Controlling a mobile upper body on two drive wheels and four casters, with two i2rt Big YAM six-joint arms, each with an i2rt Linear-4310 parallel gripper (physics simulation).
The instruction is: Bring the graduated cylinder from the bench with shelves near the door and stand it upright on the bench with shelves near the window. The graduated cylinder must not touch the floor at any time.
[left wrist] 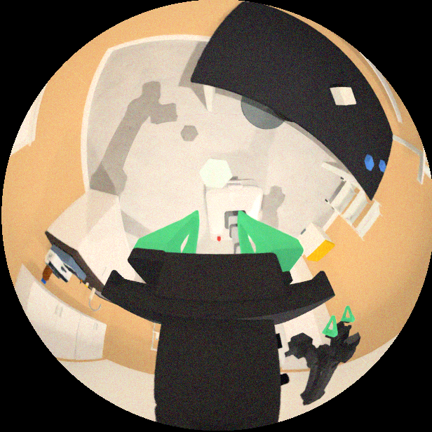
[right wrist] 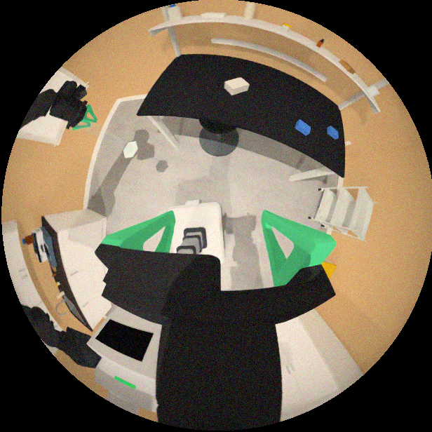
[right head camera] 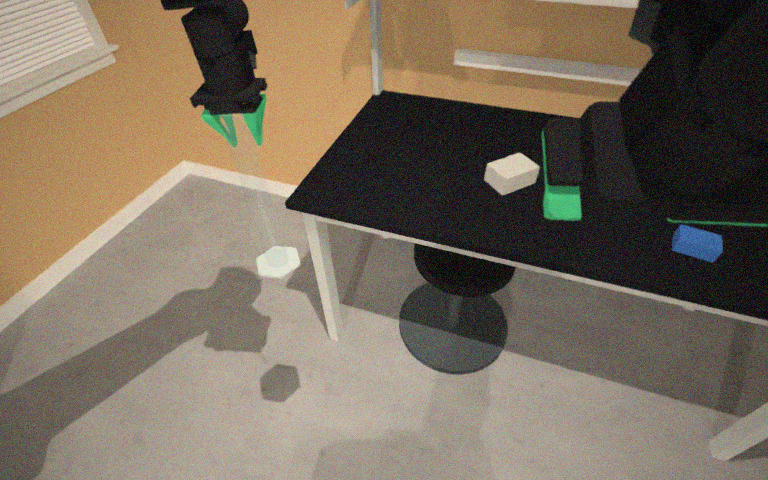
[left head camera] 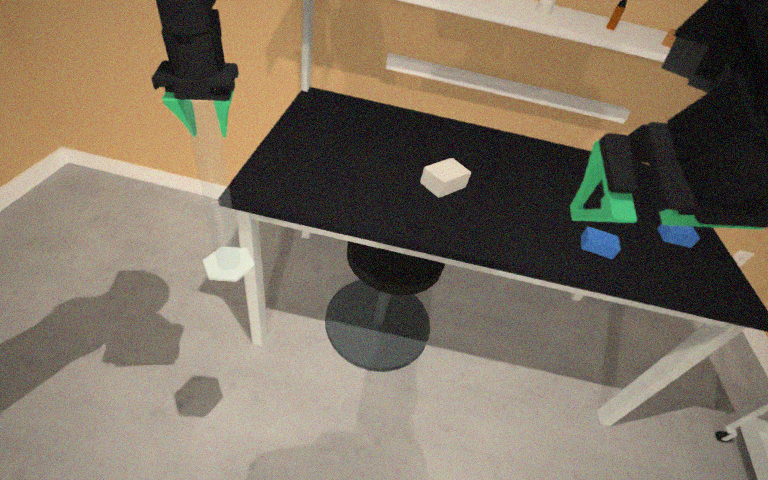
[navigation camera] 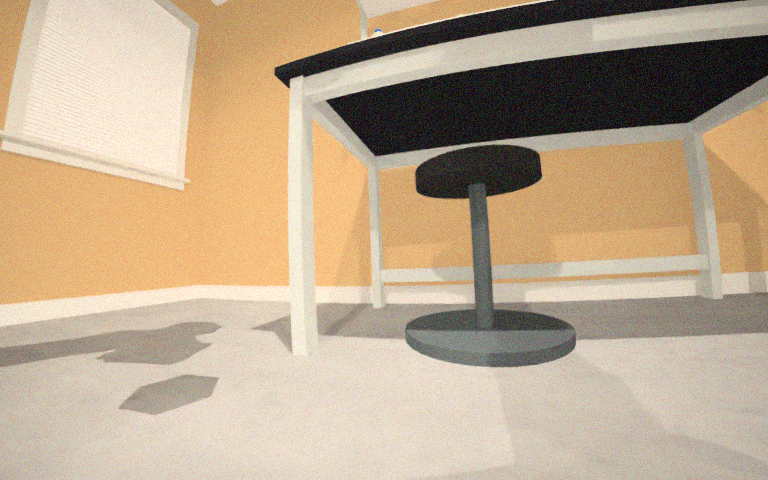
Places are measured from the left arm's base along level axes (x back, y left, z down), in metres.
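Where they show: left gripper, fingertip midpoint: (right head camera: 248,145) (left head camera: 210,135); right gripper, fingertip midpoint: (right head camera: 606,211) (left head camera: 617,215).
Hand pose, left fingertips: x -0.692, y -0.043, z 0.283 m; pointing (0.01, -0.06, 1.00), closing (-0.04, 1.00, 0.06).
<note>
Each offset is from my left fingertips to the top centre of the thing. "pt": to the spot under its first point.
The graduated cylinder @(pt dx +0.054, dy -0.008, dz +0.236 m) (left head camera: 228,263) (right head camera: 278,261) (left wrist: 216,173) (right wrist: 130,149) is clear with a pale hexagonal base. It hangs upright, base down, above the floor, left of the bench's near left corner in the head views. My left gripper (left head camera: 210,134) (right head camera: 248,144) (left wrist: 218,215) (right wrist: 93,122) is shut on its upper part. The bench with shelves near the window (left head camera: 362,141) (right head camera: 419,147) (left wrist: 270,55) (right wrist: 200,75) (navigation camera: 300,215) has a black top. My right gripper (right wrist: 217,214) is open and empty; in the left head view it hangs in front of the bench's right part.
On the bench top are a white block @(dx -0.371, dy -0.595, dz +0.307 m) (left head camera: 445,177) (right head camera: 511,173) (left wrist: 343,96) (right wrist: 236,86) and two blue blocks, one here @(dx -0.088, dy -0.988, dz +0.325 m) (left head camera: 600,242) (right head camera: 697,243). A stool (left head camera: 377,325) (right head camera: 453,327) (navigation camera: 490,345) stands under the bench. A white cart (right wrist: 345,210) is right of the bench.
</note>
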